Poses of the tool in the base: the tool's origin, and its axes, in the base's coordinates. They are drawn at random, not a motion.
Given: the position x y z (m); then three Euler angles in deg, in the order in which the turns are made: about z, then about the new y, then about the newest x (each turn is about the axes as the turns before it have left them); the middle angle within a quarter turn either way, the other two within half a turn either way.
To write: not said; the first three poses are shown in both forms.
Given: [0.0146 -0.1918 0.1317 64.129 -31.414 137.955]
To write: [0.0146 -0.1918 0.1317 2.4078 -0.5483 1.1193]
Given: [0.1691 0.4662 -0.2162 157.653 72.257 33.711]
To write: [0.1691 0.4662 -0.2162 0.5884 1.2611 2.7516]
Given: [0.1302 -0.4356 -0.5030 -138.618 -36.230 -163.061]
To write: [0.1302 -0.4356 -0.5030 -2.8460 -0.6323 -2.4193]
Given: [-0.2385 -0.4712 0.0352 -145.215 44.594 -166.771]
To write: [-0.2385 -0.4712 0.0352 -2.9107 0.7783 -2.5345]
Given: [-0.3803 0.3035 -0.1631 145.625 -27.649 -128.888]
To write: [-0.3803 0.3035 -0.1631 -2.2495 -0.4826 2.5416]
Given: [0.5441 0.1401 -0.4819 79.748 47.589 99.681]
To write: [0.5441 0.1401 -0.4819 1.7398 0.8306 1.3919]
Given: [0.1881 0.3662 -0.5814 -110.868 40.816 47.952]
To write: [0.1881 0.3662 -0.5814 0.8369 0.7124 -1.9350]
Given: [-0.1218 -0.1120 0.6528 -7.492 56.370 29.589]
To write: [-0.1218 -0.1120 0.6528 0.5164 0.9838 -0.1308]
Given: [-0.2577 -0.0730 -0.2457 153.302 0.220 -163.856]
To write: [-0.2577 -0.0730 -0.2457 -2.8598 0.0038 2.6756]
